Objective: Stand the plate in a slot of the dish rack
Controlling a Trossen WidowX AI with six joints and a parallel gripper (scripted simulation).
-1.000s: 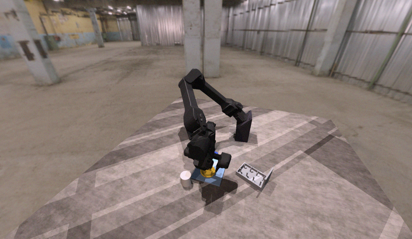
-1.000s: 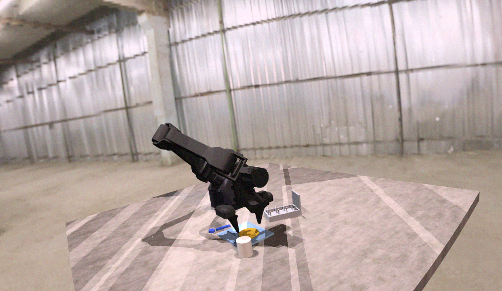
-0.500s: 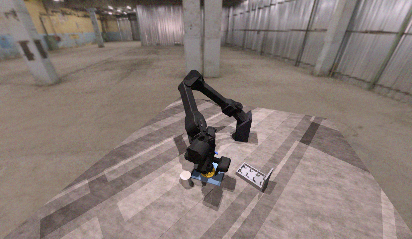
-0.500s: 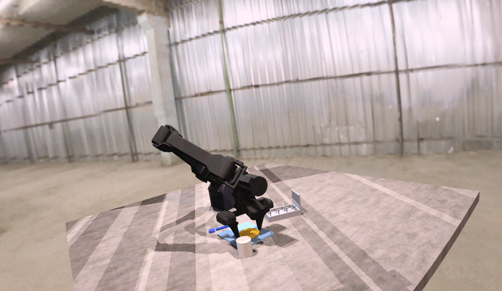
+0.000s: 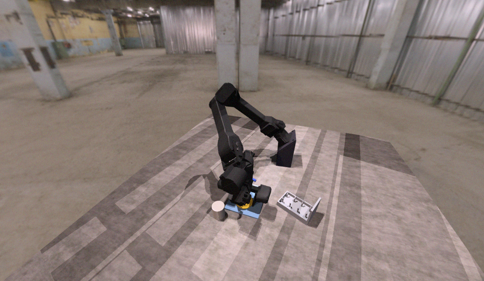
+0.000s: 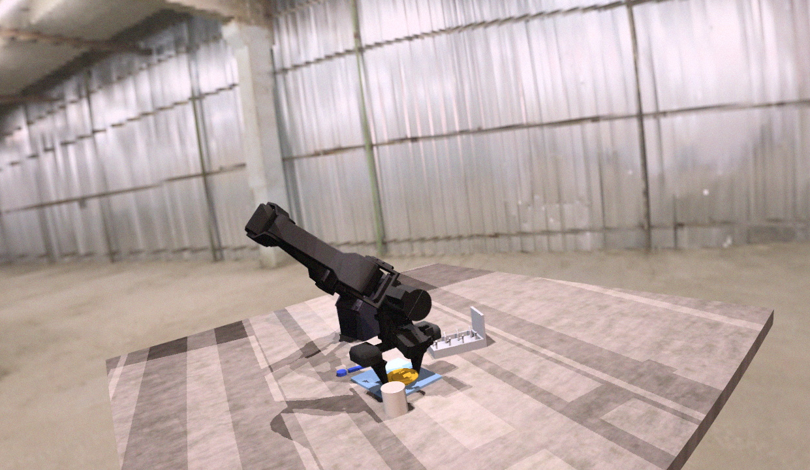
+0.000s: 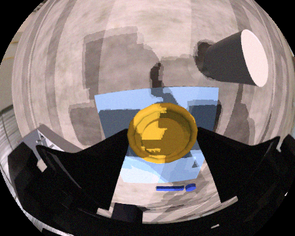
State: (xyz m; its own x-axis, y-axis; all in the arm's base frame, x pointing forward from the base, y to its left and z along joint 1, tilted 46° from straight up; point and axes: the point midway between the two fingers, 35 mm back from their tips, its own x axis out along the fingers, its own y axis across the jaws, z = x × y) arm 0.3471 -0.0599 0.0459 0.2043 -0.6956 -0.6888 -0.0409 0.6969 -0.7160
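Now: the grey dish rack 6 cm behind my gripper tip, 19 cm to the left of it and 1 cm above it. The rest, counted from my gripper tip: beige cup 8 cm ahead, 6 cm to the right, 2 cm above; yellow plate 1 cm above; small blue utensil 14 cm behind, 5 cm to the right.
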